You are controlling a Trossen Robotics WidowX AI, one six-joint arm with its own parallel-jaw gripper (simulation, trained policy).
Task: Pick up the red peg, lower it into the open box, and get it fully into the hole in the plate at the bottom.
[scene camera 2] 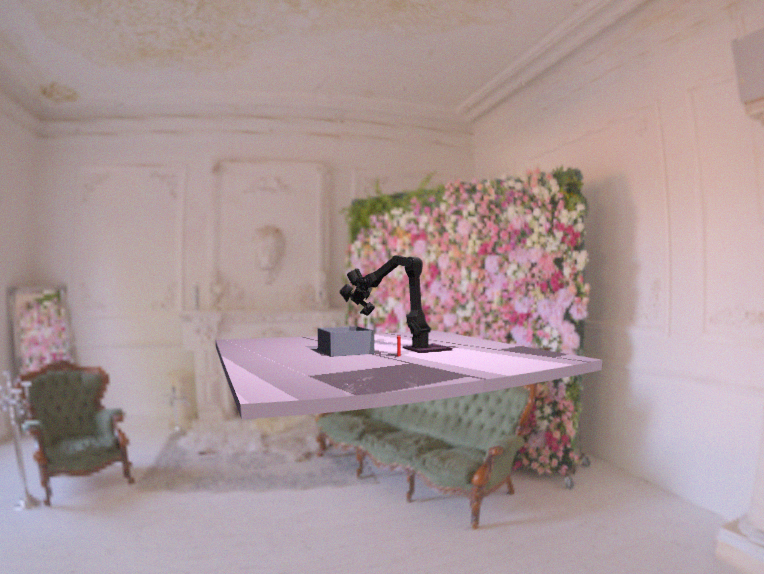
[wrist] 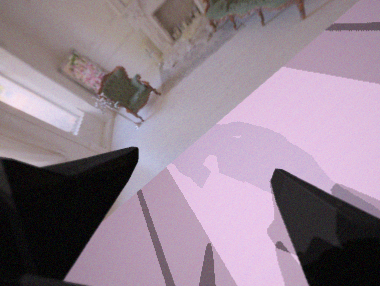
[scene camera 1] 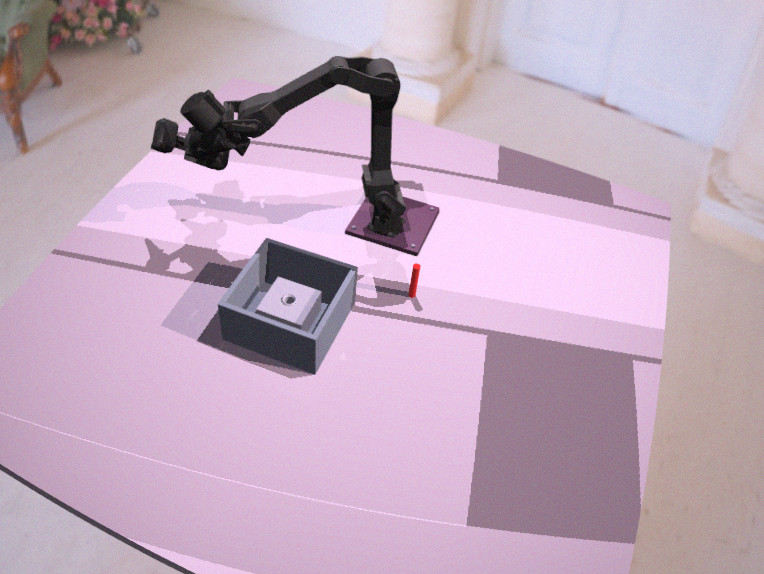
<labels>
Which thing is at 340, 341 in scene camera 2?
A grey box.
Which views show the plate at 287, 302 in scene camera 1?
Scene camera 1 only.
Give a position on a grey box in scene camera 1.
240, 324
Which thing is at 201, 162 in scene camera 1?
The gripper.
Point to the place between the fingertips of the gripper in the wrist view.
204, 164
</labels>
